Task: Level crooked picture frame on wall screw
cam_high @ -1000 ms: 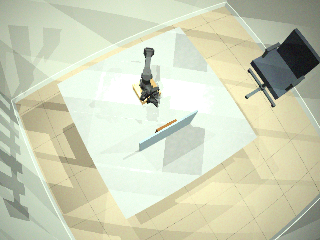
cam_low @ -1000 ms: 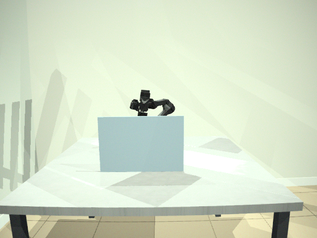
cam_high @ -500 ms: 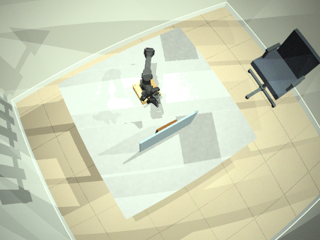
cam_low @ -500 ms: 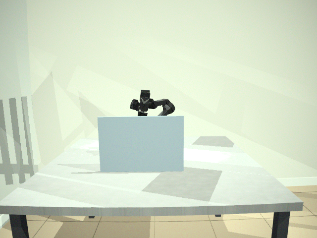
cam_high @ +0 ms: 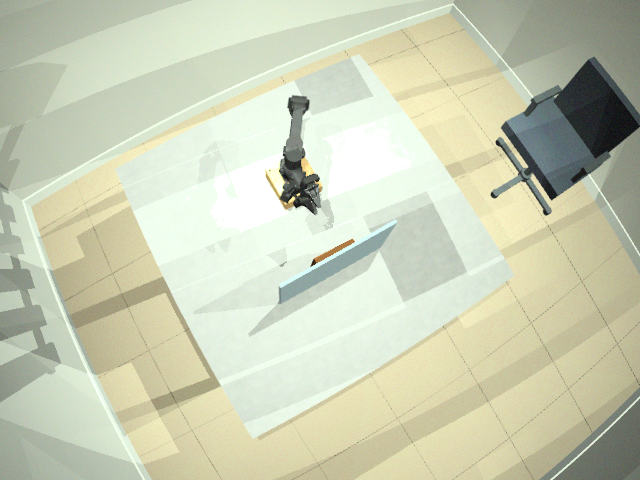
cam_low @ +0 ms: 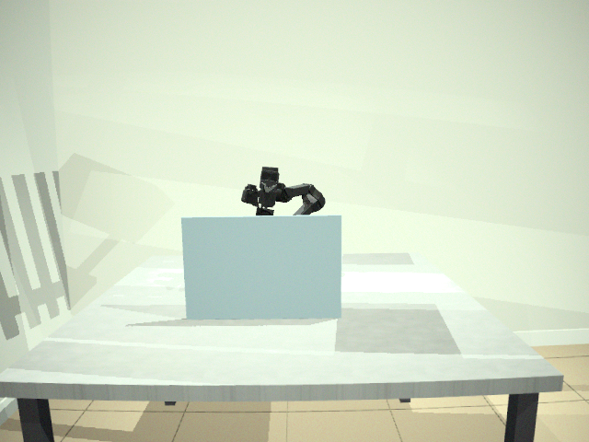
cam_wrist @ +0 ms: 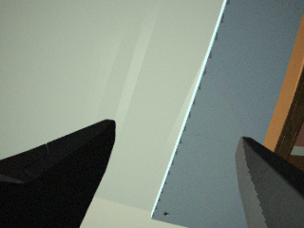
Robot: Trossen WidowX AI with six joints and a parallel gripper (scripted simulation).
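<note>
Now: the picture frame 140 mm ahead of my gripper tip and 170 mm below it. Round my gripper tip: wall panel: 150 mm ahead, 180 mm below.
</note>
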